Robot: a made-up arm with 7 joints. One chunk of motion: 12 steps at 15 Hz.
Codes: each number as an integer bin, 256 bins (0 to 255) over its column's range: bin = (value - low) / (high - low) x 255, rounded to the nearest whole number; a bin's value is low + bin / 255 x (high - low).
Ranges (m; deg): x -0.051..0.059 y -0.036..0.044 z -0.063..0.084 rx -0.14..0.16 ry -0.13..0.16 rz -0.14..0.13
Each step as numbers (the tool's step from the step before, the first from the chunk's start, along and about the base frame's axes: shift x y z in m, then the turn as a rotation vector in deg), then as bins.
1 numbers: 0.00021 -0.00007 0.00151 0.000 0.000 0.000
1 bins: 119 115 112 119 114 132
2 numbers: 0.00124 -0.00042 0.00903 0.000 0.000 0.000
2 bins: 121 113 125 119 114 132
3 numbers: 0.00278 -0.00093 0.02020 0.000 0.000 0.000
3 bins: 125 112 144 119 114 132
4 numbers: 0.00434 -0.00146 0.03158 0.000 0.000 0.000
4 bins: 128 110 164 119 114 132
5 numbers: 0.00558 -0.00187 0.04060 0.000 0.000 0.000
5 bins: 131 109 180 119 114 132
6 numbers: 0.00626 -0.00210 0.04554 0.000 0.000 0.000
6 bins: 133 108 188 119 114 132
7 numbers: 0.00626 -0.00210 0.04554 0.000 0.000 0.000
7 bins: 133 108 188 119 114 132
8 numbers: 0.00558 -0.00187 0.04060 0.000 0.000 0.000
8 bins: 131 109 180 119 114 132
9 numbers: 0.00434 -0.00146 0.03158 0.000 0.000 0.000
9 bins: 128 110 164 119 114 132
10 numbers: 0.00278 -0.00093 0.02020 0.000 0.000 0.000
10 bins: 125 112 144 119 114 132
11 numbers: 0.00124 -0.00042 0.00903 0.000 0.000 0.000
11 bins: 121 113 125 119 114 132
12 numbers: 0.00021 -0.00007 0.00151 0.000 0.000 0.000
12 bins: 119 115 112 119 114 132
